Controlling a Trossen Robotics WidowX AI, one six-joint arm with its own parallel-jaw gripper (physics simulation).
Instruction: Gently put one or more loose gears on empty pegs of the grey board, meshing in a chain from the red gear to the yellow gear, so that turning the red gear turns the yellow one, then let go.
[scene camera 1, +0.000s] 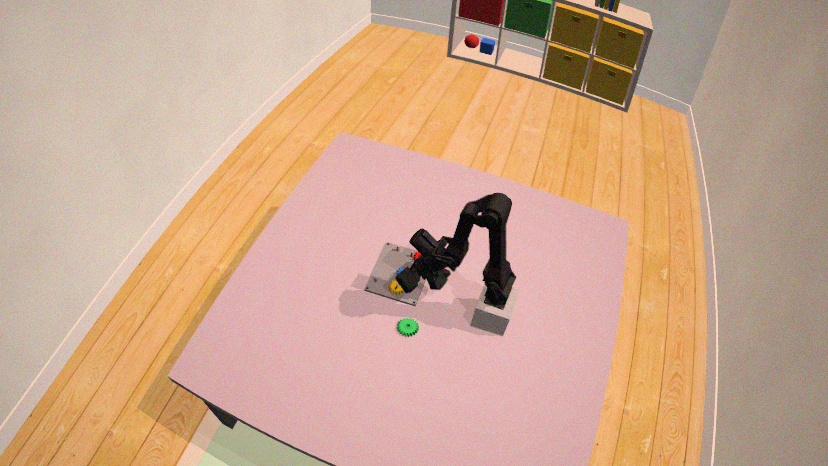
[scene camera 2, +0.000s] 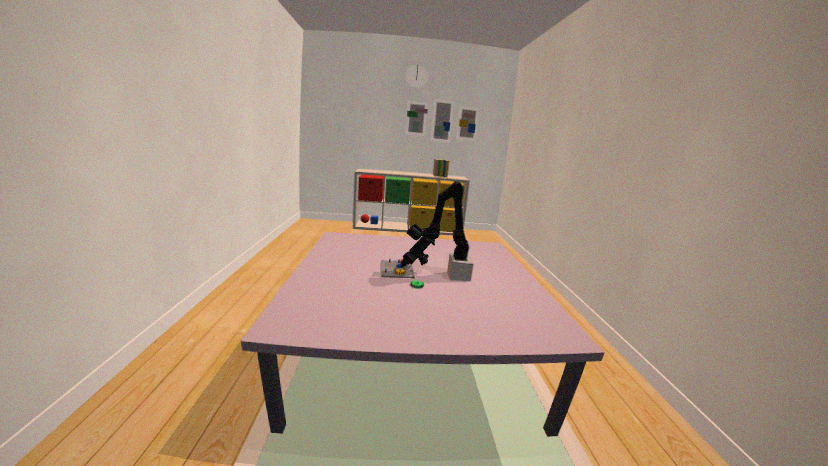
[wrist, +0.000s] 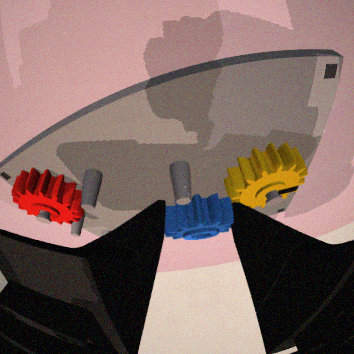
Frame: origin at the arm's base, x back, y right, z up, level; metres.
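Where they show: gripper, fingertip midpoint: (scene camera 2: 402, 266) (wrist: 198, 208); arm's base at its link origin: (scene camera 1: 496, 297) (scene camera 2: 460, 257).
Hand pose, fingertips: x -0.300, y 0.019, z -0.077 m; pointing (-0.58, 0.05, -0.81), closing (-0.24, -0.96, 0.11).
Note:
Things, the pixels of their top centre, and the offset from my fingertips. Level surfaces: height alone.
- blue gear at its top centre: (wrist: 201, 236) (scene camera 1: 403, 271) dx -0.009, dy +0.001, dz +0.013 m
- grey board at its top centre: (wrist: 174, 230) (scene camera 1: 400, 268) (scene camera 2: 397, 264) dx -0.025, dy +0.018, dz +0.001 m
- yellow gear at its top centre: (wrist: 271, 194) (scene camera 1: 397, 285) (scene camera 2: 400, 269) dx -0.008, dy -0.045, dz -0.003 m
- red gear at its top centre: (wrist: 44, 212) (scene camera 1: 422, 256) dx +0.016, dy +0.097, dz -0.004 m
- loose green gear at its top centre: (scene camera 1: 408, 325) (scene camera 2: 417, 282) dx +0.079, dy -0.164, dz -0.012 m
- thinner-looking peg at its top centre: (wrist: 74, 235) dx -0.018, dy +0.097, dz +0.000 m
- pink table at its surface level: dz -0.029 m
My gripper (scene camera 1: 403, 279) (scene camera 2: 403, 265) (wrist: 198, 208) is shut on the blue gear (scene camera 1: 400, 270) (wrist: 199, 217), low at the near side of the grey board (scene camera 1: 385, 267) (wrist: 270, 107). The blue gear sits at the very fingertips, close to the yellow gear (scene camera 1: 395, 287) (scene camera 2: 399, 271) (wrist: 270, 175). A bare peg (wrist: 180, 181) stands right by its edge; whether its teeth mesh, or a peg is under it, is hidden. The red gear (scene camera 1: 417, 255) (wrist: 47, 195) is on the board at the other end. The loose green gear (scene camera 1: 407, 326) (scene camera 2: 417, 284) lies flat on the table.
In the wrist view another bare peg (wrist: 91, 187) stands beside the red gear, with a thinner-looking peg (wrist: 76, 226) behind it. The arm's grey base block (scene camera 1: 490, 319) (scene camera 2: 460, 269) is right of the board. A shelf unit (scene camera 1: 630, 106) stands beyond the pink table (scene camera 1: 492, 393) (scene camera 2: 422, 324).

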